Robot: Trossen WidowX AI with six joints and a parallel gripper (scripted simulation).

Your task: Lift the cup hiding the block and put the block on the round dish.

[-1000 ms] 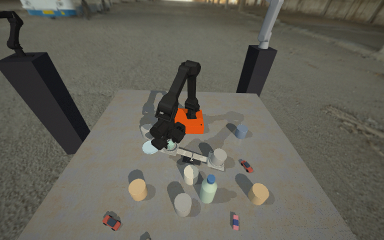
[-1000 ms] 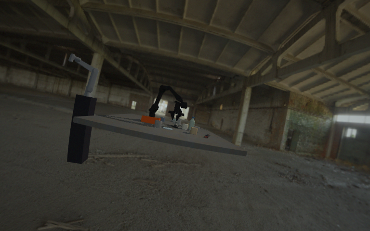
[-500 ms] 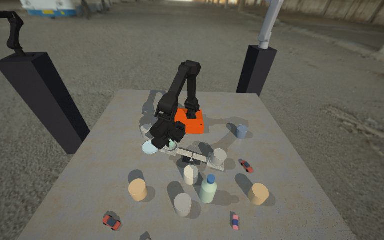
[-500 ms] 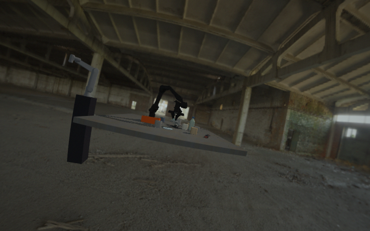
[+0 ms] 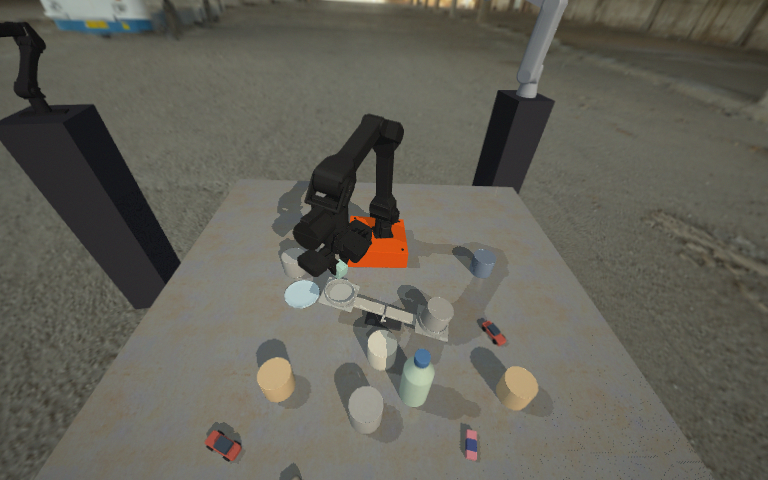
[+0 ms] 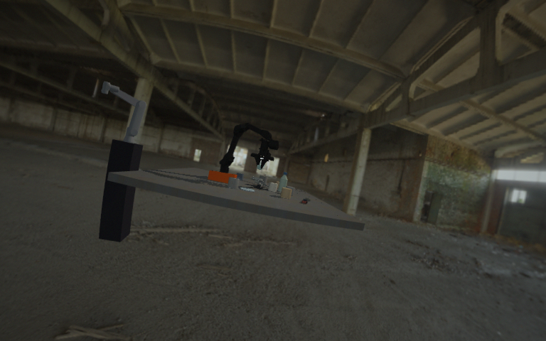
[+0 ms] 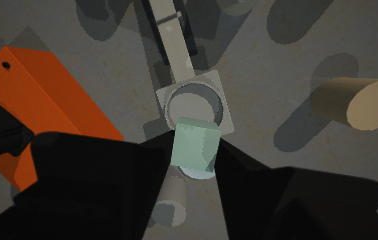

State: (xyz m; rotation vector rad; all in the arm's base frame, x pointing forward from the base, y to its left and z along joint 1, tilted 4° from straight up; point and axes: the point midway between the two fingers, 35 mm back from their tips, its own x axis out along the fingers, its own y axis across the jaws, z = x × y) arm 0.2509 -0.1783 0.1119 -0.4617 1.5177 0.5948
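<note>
The pale blue round dish is 8 cm behind my gripper tip, 11 cm to the right of it and 16 cm below it. Also, from my gripper tip: pale green block (1 cm above); then small balance (5 cm ahead, 11 cm to the left, 14 cm below); then cream cylinder (14 cm ahead, 7 cm to the left, 12 cm below).
</note>
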